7 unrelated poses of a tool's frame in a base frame.
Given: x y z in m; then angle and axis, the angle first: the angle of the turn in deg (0 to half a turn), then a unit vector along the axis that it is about.
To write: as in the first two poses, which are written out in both.
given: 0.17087, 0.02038, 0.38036, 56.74, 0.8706, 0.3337, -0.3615
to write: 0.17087, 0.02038, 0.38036, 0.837, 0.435, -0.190
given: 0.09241, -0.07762, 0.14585, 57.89, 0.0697, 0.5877, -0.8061
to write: 0.09241, -0.07762, 0.14585, -0.192, 0.552, -0.893
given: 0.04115, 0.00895, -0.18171, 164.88, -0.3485, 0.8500, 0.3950
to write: 0.04115, 0.00895, -0.18171, 2.429, 0.515, -2.559
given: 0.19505, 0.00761, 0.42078, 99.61, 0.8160, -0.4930, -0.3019
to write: 0.19505, 0.00761, 0.42078, 1.633, -0.200, -0.899
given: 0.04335, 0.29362, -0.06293, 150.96, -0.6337, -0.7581, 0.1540
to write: 0.04335, 0.29362, -0.06293, -2.576, -0.186, 1.695
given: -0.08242, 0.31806, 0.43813, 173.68, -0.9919, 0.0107, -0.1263
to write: -0.08242, 0.31806, 0.43813, -3.026, -0.251, -0.036
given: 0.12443, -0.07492, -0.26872, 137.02, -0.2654, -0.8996, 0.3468
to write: 0.12443, -0.07492, -0.26872, -2.199, -0.471, 2.324
